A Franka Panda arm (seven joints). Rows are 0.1 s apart.
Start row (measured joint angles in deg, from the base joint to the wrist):
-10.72 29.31 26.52 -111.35 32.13 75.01 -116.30
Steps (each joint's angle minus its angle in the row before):
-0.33 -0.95 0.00 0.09 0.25 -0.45 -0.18
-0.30 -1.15 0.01 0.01 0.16 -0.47 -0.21
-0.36 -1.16 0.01 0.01 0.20 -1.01 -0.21
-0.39 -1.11 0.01 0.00 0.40 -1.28 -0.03
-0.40 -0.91 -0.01 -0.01 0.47 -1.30 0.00
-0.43 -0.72 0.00 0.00 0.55 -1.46 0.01
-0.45 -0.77 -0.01 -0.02 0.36 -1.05 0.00
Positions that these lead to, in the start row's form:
-11.05 28.36 26.52 -111.26 32.38 74.56 -116.48
-11.35 27.21 26.53 -111.25 32.54 74.09 -116.69
-11.71 26.05 26.54 -111.24 32.74 73.08 -116.90
-12.10 24.94 26.55 -111.24 33.14 71.80 -116.93
-12.50 24.03 26.54 -111.25 33.61 70.50 -116.93
-12.93 23.31 26.54 -111.25 34.16 69.04 -116.92
-13.38 22.54 26.53 -111.27 34.52 67.99 -116.92

